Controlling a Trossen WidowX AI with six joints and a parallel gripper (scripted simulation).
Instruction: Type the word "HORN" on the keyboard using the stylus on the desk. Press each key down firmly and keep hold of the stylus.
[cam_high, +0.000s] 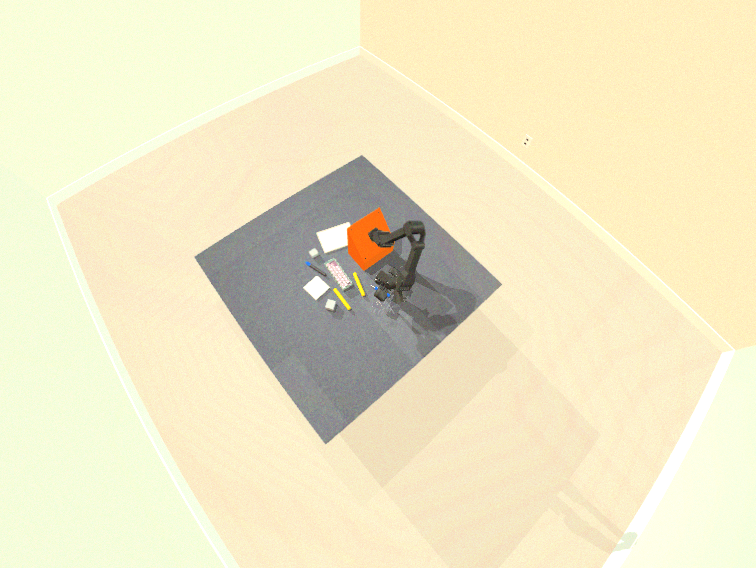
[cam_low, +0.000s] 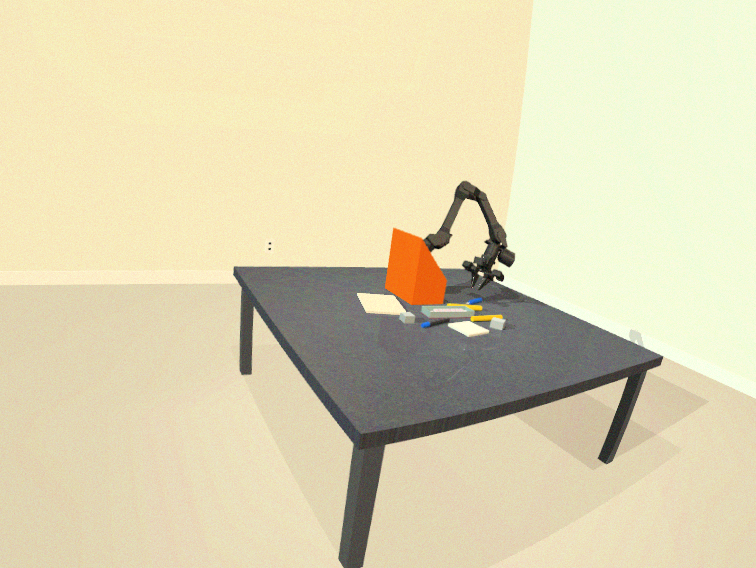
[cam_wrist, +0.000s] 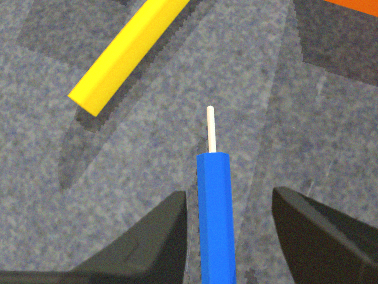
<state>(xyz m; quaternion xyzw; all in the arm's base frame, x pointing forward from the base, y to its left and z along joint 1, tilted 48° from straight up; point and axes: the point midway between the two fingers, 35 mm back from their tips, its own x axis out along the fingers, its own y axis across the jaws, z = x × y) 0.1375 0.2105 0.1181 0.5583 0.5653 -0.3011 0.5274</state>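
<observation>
The stylus is 10 mm ahead of my gripper tip, 10 mm to the right of it and 60 mm below it. From my gripper tip the other things lie so: paper sheet: 30 mm behind, 420 mm to the right, 60 mm below; then white pad: 260 mm ahead, 230 mm to the right, 60 mm below; then blue-tipped pen: 200 mm ahead, 350 mm to the right, 60 mm below.
</observation>
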